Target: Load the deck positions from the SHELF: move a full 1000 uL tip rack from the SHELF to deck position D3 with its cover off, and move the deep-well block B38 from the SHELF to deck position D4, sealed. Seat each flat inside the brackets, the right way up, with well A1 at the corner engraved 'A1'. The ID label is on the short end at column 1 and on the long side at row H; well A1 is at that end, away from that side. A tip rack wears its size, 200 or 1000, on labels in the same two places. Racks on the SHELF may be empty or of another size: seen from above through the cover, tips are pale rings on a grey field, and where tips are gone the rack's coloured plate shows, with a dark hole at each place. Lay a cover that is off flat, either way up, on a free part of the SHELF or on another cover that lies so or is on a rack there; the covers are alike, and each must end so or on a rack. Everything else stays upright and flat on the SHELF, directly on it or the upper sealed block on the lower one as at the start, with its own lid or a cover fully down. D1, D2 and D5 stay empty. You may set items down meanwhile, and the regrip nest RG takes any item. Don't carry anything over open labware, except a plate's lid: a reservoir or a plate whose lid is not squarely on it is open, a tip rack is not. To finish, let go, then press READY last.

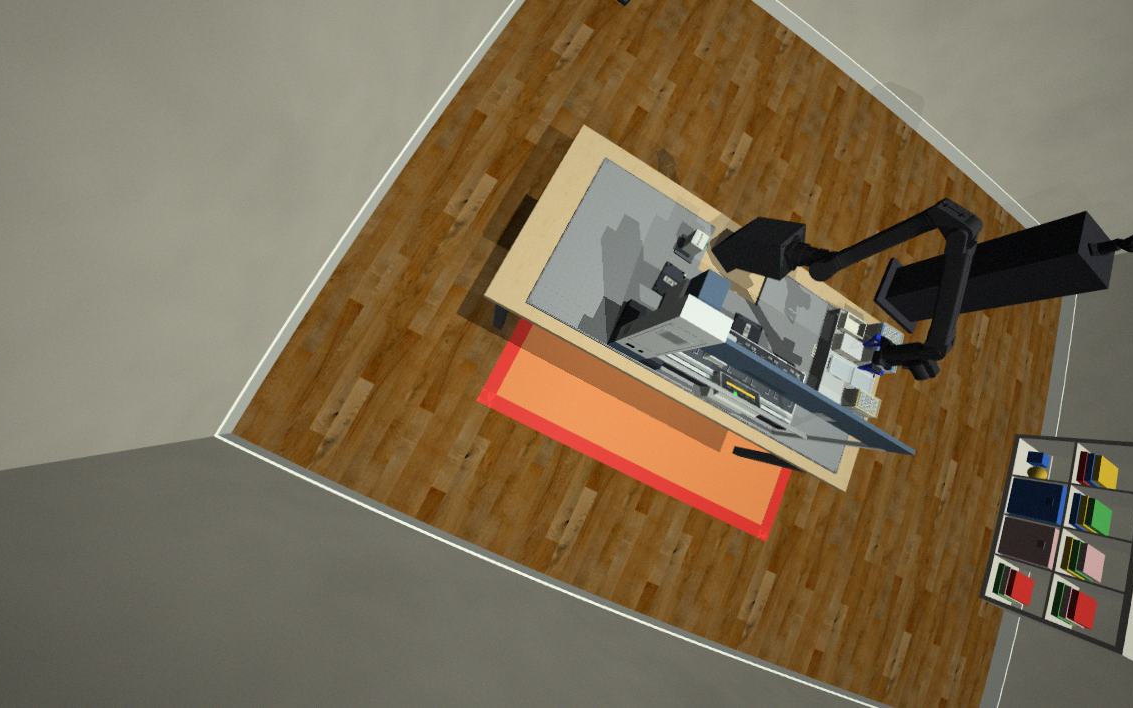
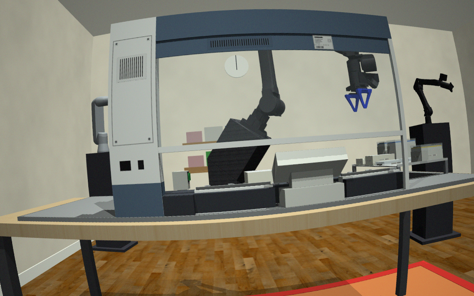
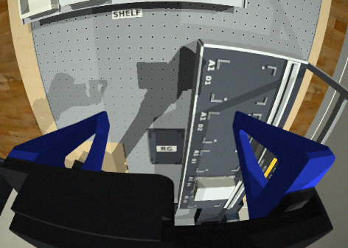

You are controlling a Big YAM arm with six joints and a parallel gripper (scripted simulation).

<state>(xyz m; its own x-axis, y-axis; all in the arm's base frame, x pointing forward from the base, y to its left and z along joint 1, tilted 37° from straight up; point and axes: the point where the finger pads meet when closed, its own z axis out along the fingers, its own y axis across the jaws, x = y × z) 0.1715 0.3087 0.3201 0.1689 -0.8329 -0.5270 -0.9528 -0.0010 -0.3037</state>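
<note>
Right now my hand is 290 mm past the blue tip rack, 240 mm to the right of it and 170 mm above it. Also, from my hand: shelf label (300 mm below, 100 mm behind, 40 mm to the left); curved post (350 mm ahead, 60 mm below, 40 mm to the left); shelf (240 mm below, 200 mm to the left, 130 mm behind).
</note>
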